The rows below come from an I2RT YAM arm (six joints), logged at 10 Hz.
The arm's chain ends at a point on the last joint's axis. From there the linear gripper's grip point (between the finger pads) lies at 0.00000 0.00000 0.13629 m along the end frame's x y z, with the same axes.
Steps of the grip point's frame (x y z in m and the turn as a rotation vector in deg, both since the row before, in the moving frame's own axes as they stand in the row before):
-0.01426 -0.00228 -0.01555 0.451 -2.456 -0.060
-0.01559 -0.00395 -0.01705 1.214 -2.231 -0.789
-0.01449 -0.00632 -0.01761 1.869 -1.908 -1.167
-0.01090 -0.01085 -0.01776 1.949 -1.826 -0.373
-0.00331 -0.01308 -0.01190 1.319 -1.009 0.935
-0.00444 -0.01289 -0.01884 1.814 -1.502 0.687
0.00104 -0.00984 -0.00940 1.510 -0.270 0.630
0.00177 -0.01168 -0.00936 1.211 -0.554 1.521
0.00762 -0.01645 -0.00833 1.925 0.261 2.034
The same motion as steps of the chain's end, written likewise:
-0.00842 -0.00121 -0.01542 0.451 -2.456 -0.060
-0.01027 -0.00110 -0.01692 1.214 -2.231 -0.789
-0.00991 -0.00192 -0.01746 1.869 -1.908 -1.167
-0.00654 -0.00623 -0.01761 1.949 -1.826 -0.373
-0.00094 -0.00992 -0.01184 1.319 -1.009 0.935
-0.00089 -0.00855 -0.01872 1.814 -1.502 0.687
0.00166 -0.00625 -0.00935 1.510 -0.270 0.630
0.00305 -0.00878 -0.00932 1.211 -0.554 1.521
0.00692 -0.01188 -0.00825 1.925 0.261 2.034

